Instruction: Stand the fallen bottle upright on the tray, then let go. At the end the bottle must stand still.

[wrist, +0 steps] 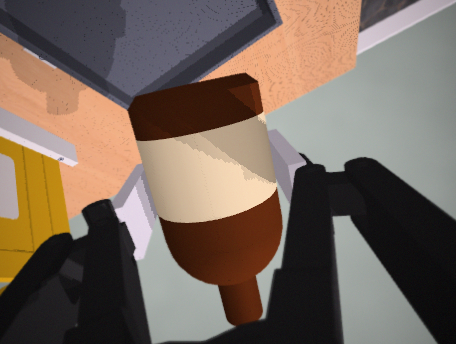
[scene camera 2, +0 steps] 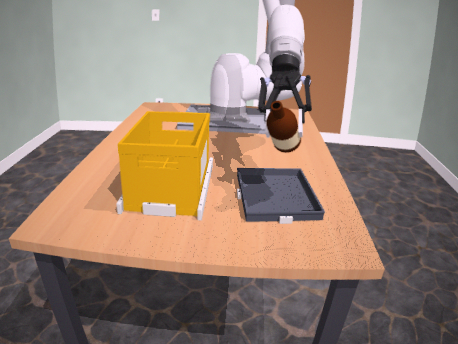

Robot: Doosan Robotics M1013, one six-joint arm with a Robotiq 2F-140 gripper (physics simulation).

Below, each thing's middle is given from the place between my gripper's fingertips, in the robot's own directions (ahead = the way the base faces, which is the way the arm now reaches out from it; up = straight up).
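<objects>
My gripper's sitting 2 cm below the brown bottle (scene camera 2: 281, 122). There's a dark grey tray (scene camera 2: 267, 193) too, that's 17 cm below my hand and 3 cm behind it, and a yellow crate (scene camera 2: 158, 166) that's 28 cm to the right of my hand, 9 cm below it and 6 cm behind it.
</objects>
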